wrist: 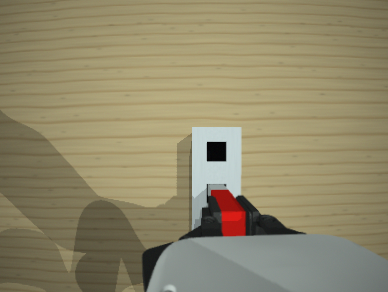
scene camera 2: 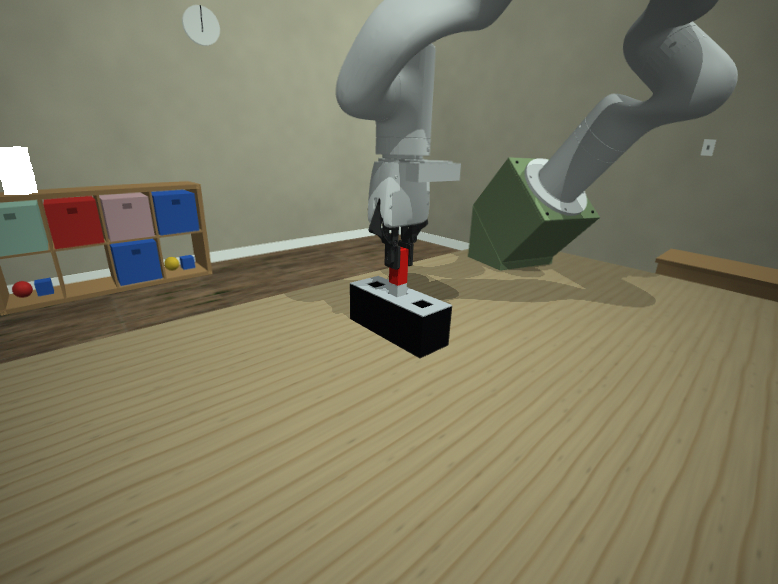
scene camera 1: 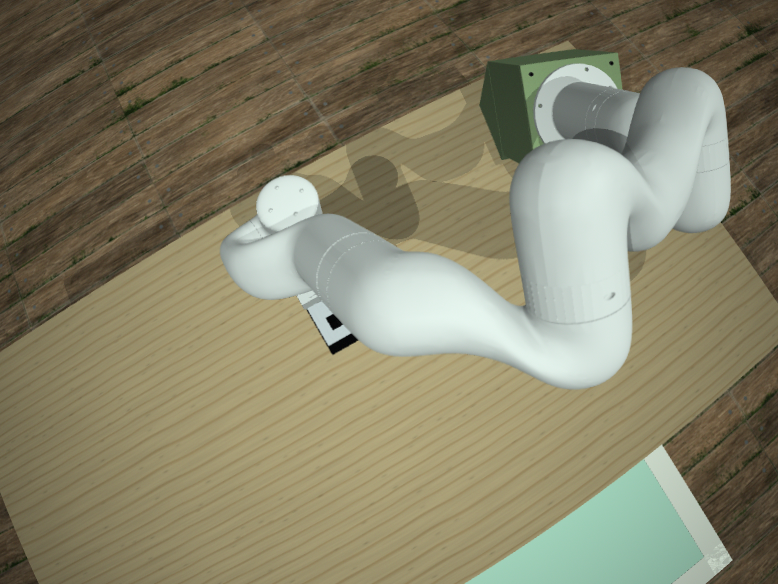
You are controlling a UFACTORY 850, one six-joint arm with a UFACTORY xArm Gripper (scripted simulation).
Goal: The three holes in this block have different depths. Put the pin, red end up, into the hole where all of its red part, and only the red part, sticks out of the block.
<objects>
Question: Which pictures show the block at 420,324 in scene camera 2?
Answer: The wrist view, scene camera 2 and scene camera 1: all of them.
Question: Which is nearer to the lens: the block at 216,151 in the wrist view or the pin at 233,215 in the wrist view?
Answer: The pin.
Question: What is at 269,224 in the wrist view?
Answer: My gripper.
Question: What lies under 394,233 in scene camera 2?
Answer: My gripper.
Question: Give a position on a block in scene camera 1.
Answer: At 337,337
</objects>
